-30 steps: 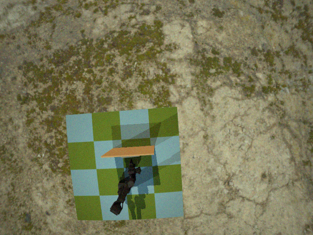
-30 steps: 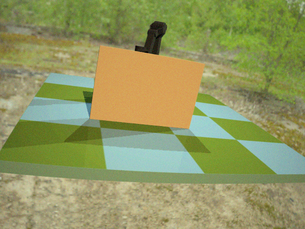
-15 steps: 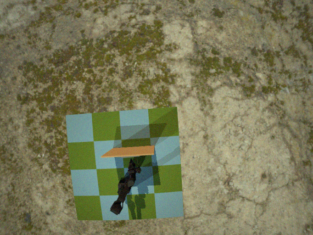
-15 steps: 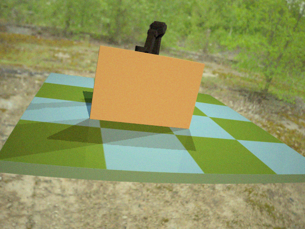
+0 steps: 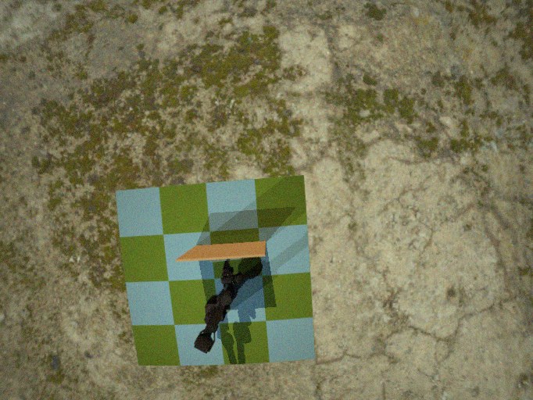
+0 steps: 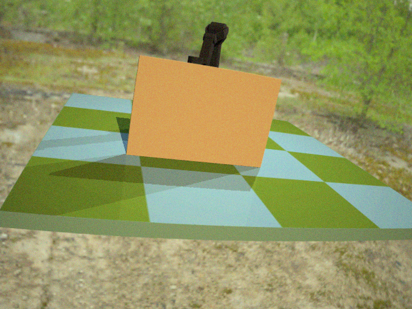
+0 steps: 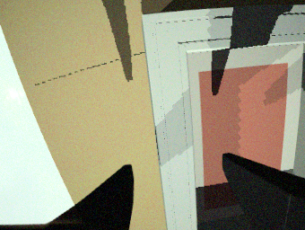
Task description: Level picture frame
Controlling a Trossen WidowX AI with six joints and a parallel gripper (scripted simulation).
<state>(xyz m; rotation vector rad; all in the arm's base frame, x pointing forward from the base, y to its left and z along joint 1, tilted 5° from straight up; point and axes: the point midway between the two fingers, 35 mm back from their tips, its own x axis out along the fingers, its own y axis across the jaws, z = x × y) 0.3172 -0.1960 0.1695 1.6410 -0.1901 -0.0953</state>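
Now: gripper tip 20 mm short of the picture frame, 10 mm to the right of it and 50 mm above it. From my gripper tip the other things lie so: orange wall panel: 30 mm ahead, 70 mm below.
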